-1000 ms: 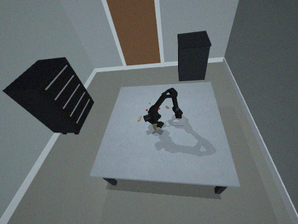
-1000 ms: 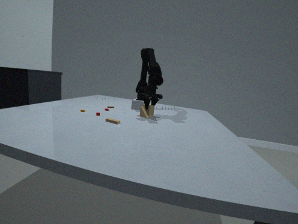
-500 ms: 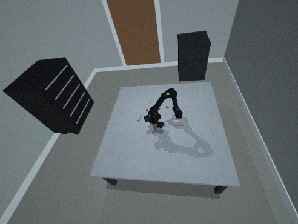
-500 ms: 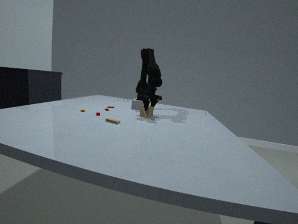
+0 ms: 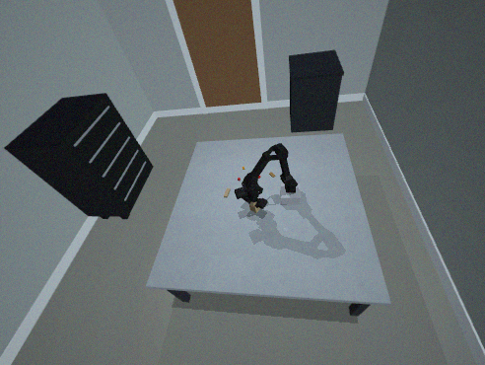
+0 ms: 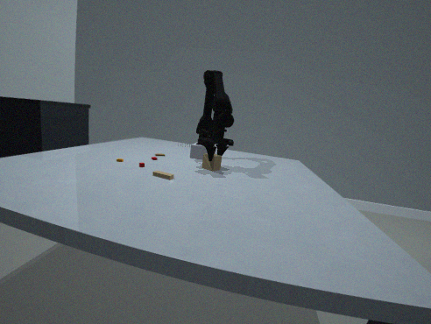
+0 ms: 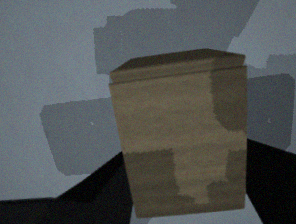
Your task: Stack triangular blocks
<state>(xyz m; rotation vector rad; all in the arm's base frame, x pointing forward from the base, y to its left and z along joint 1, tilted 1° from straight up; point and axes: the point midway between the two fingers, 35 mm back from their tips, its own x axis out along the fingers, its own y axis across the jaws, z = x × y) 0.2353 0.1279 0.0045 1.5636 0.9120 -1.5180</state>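
My gripper tip is now 1 cm below the triangular block. From my gripper tip the other things lie so: small red block (27 cm to the right, 16 cm ahead, 3 cm below); then orange block (39 cm to the right, 14 cm ahead, 4 cm below); then flat tan block (23 cm ahead, 13 cm to the right, 4 cm below).
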